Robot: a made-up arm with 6 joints. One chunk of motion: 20 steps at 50 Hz.
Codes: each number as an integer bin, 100 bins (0 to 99) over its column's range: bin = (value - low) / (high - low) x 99, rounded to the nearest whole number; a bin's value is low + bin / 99 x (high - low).
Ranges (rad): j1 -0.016..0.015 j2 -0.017..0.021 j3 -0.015..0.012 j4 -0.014..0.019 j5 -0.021..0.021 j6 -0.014..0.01
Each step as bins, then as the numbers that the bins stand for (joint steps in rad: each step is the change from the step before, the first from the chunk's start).
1 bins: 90 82 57 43 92 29
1 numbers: 0.01218 0.01447 0.00055 0.00033 0.01803 -0.00697
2 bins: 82 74 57 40 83 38
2 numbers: 0.00968 0.01140 0.00055 -0.00067 0.01421 -0.00479
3 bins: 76 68 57 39 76 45
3 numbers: 0.00780 0.00910 0.00055 -0.00100 0.01124 -0.00309
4 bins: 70 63 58 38 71 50
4 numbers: 0.00592 0.00718 0.00082 -0.00133 0.00912 -0.00188
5 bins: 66 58 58 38 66 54
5 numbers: 0.00467 0.00526 0.00082 -0.00133 0.00700 -0.00091
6 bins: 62 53 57 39 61 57
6 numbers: 0.00341 0.00334 0.00055 -0.00100 0.00488 -0.00018
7 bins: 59 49 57 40 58 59
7 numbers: 0.00247 0.00181 0.00055 -0.00067 0.00361 0.00030
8 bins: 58 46 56 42 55 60
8 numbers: 0.00216 0.00066 0.00027 0.00000 0.00233 0.00055
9 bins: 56 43 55 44 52 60
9 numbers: 0.00154 -0.00049 0.00000 0.00067 0.00106 0.00055
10 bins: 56 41 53 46 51 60
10 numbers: 0.00154 -0.00126 -0.00055 0.00133 0.00064 0.00055
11 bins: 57 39 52 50 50 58
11 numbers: 0.00185 -0.00203 -0.00082 0.00267 0.00021 0.00006
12 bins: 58 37 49 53 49 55
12 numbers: 0.00216 -0.00280 -0.00164 0.00367 -0.00021 -0.00067
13 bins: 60 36 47 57 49 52
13 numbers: 0.00279 -0.00318 -0.00218 0.00500 -0.00021 -0.00139
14 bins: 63 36 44 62 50 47
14 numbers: 0.00373 -0.00318 -0.00300 0.00667 0.00021 -0.00261
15 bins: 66 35 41 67 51 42
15 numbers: 0.00467 -0.00357 -0.00382 0.00833 0.00064 -0.00382
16 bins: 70 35 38 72 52 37
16 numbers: 0.00592 -0.00357 -0.00464 0.01000 0.00106 -0.00503
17 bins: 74 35 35 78 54 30
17 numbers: 0.00717 -0.00357 -0.00545 0.01200 0.00191 -0.00673
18 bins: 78 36 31 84 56 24
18 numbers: 0.00842 -0.00318 -0.00655 0.01400 0.00276 -0.00818
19 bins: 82 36 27 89 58 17
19 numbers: 0.00968 -0.00318 -0.00764 0.01567 0.00361 -0.00988
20 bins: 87 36 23 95 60 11
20 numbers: 0.01124 -0.00318 -0.00873 0.01767 0.00445 -0.01133
